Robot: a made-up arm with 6 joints. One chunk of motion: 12 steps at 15 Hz.
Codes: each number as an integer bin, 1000 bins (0 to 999) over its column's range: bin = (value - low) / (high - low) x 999, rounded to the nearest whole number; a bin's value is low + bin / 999 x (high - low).
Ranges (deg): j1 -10..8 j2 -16..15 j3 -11..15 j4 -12..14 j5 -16..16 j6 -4..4
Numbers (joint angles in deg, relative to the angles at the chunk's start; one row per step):
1: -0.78 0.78 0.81 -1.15 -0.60 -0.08
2: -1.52 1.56 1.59 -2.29 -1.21 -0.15
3: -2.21 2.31 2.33 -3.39 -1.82 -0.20
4: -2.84 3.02 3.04 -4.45 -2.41 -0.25
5: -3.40 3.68 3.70 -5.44 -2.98 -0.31
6: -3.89 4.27 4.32 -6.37 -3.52 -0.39
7: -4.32 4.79 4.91 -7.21 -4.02 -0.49
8: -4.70 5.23 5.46 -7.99 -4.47 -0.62
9: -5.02 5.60 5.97 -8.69 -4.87 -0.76
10: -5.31 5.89 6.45 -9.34 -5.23 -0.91
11: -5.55 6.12 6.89 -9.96 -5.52 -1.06
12: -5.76 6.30 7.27 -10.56 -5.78 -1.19
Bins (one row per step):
1: 512 541 454 417 481 490
2: 471 566 484 373 462 481
3: 432 590 512 331 443 475
4: 397 613 539 290 424 468
5: 366 634 565 252 406 461
6: 339 653 589 216 390 451
7: 315 670 611 184 374 438
8: 294 684 632 154 360 422
9: 276 696 652 127 347 405
10: 260 705 670 102 336 386
11: 247 713 687 78 327 367
12: 235 719 702 55 319 351

